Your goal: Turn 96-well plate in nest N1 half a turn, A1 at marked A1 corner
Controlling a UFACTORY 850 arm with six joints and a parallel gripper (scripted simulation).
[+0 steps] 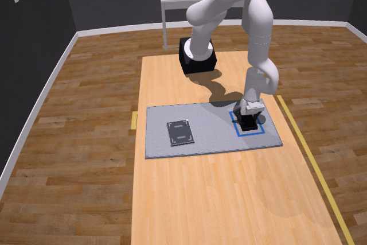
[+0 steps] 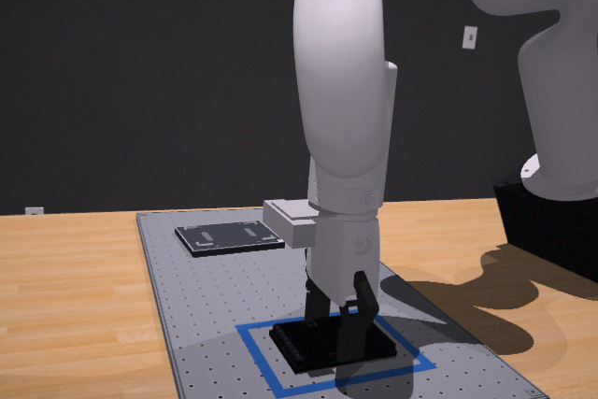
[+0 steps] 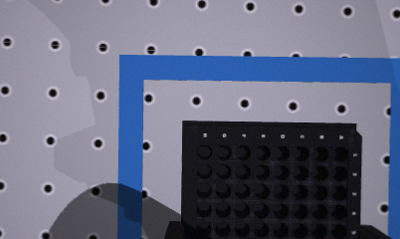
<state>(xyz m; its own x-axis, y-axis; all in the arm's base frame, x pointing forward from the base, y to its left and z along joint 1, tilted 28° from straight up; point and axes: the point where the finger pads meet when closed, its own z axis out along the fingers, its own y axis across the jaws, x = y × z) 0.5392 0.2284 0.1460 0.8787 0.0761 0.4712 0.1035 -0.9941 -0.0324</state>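
Right now my hand is 1 cm above the black 96-well plate. Also, from my hand: plate nest N1 (7 cm ahead, 36 cm to the right, 1 cm below).
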